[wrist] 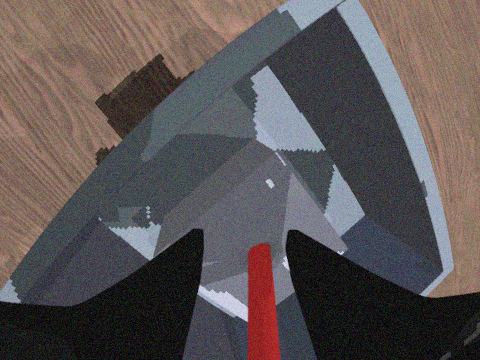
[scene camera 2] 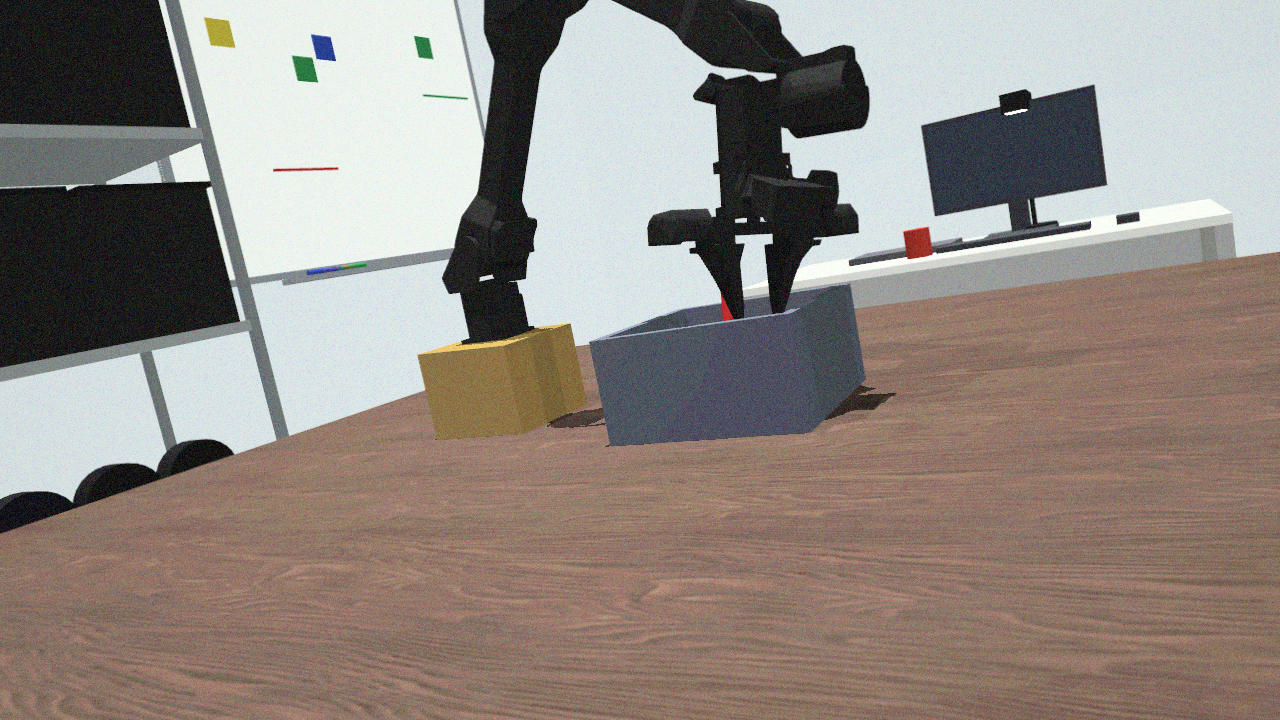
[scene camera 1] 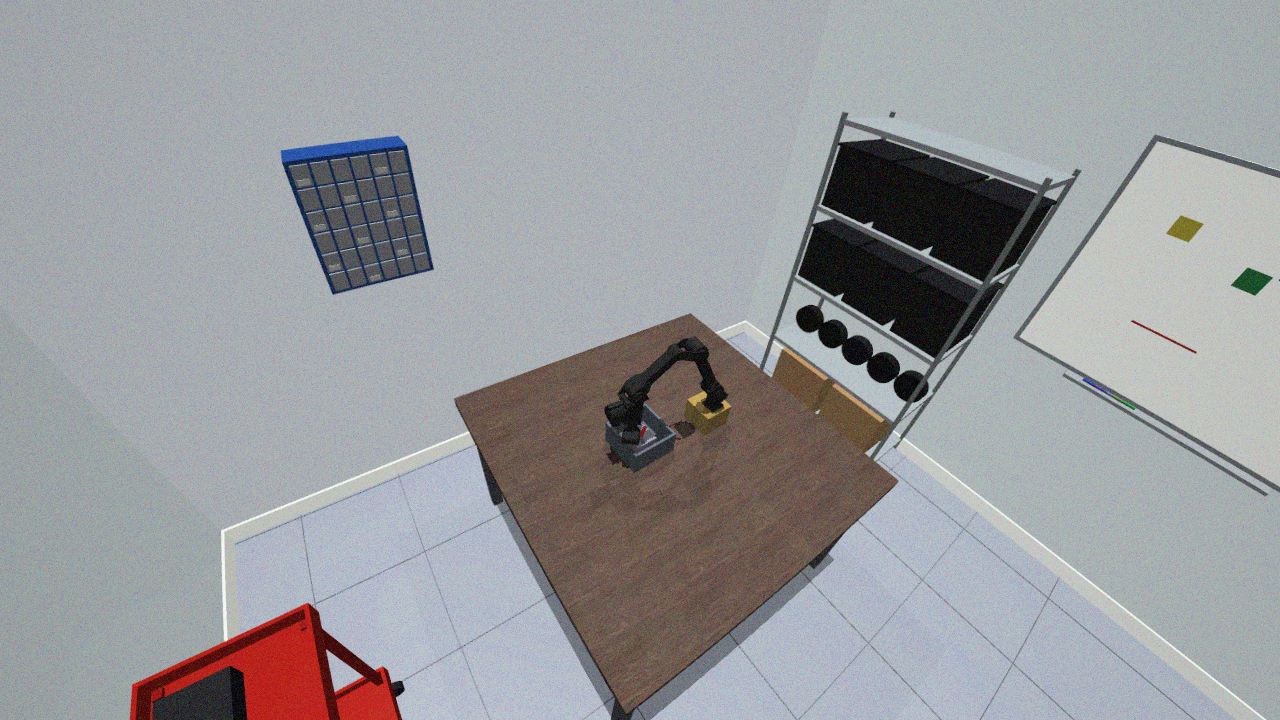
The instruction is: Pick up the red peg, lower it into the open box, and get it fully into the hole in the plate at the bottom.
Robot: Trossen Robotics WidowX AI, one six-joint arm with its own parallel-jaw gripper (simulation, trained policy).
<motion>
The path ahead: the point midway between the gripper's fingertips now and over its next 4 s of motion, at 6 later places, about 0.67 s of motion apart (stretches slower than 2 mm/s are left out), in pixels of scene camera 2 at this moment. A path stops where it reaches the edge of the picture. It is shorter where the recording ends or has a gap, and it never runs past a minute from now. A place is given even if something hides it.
My gripper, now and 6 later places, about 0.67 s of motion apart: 758, 320; 766, 301; 764, 293; 759, 291; 755, 287; 751, 285; 748, 284
</motion>
